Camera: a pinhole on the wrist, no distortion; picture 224 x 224 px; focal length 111.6 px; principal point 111.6 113.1 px. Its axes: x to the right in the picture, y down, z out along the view. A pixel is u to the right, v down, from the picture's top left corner.
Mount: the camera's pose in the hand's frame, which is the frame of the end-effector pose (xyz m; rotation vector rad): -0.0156 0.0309 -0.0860 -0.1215 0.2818 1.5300
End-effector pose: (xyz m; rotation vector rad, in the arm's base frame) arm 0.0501 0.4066 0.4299 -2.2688 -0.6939 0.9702
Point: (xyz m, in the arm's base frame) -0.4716 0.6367 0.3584
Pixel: 18.1 149.9
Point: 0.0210 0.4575 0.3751
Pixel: 54.8 80.3
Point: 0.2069 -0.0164 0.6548
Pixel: behind the camera
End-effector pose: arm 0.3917 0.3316 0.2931 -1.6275 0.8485 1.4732
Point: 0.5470 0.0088 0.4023
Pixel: behind the camera
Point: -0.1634 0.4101 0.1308
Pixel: 176.1 101.3
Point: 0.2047 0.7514 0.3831
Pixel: 62.0 143.9
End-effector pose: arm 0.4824 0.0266 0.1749 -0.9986 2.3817 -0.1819
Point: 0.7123 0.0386 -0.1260
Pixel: 63.6 122.8
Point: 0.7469 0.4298 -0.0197
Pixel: 121.6 215.4
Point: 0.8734 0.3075 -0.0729
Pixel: 80.6 194.3
